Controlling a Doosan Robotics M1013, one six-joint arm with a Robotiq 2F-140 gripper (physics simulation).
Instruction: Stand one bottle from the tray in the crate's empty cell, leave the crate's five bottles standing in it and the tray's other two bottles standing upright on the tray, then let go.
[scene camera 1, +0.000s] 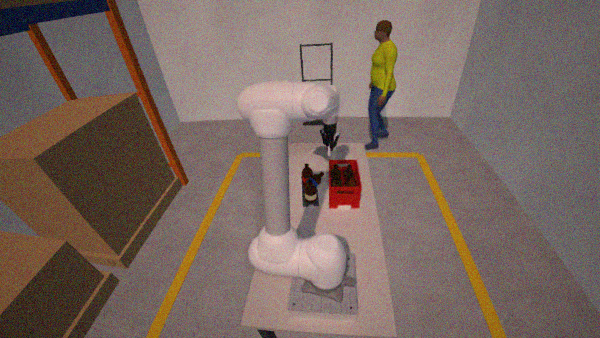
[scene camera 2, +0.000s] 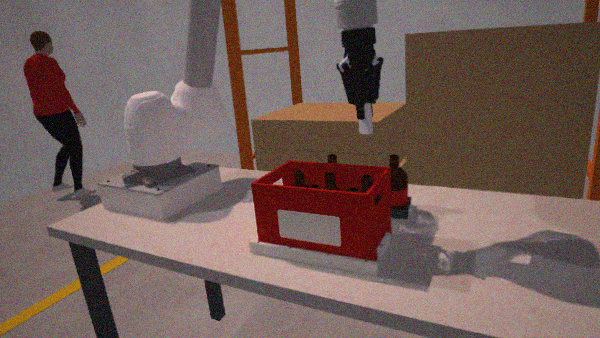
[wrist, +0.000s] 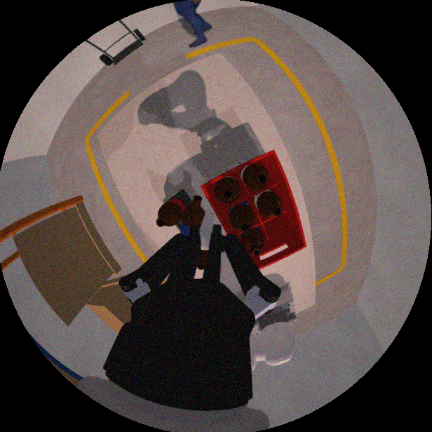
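Observation:
The gripper is shut and empty, high above the table beside the crate and tray. The red crate holds five brown bottles; its empty cell is at the slotted end, on the side away from the tray. On the dark tray, the red-label bottle and the white-label bottle stand upright. The blue-label bottle between them is tipped, its neck towards the crate; the other bottles partly hide its base.
The table carries the arm's base. Large brown boxes and an orange rack post stand beyond the table. A person in yellow and one in red are on the floor.

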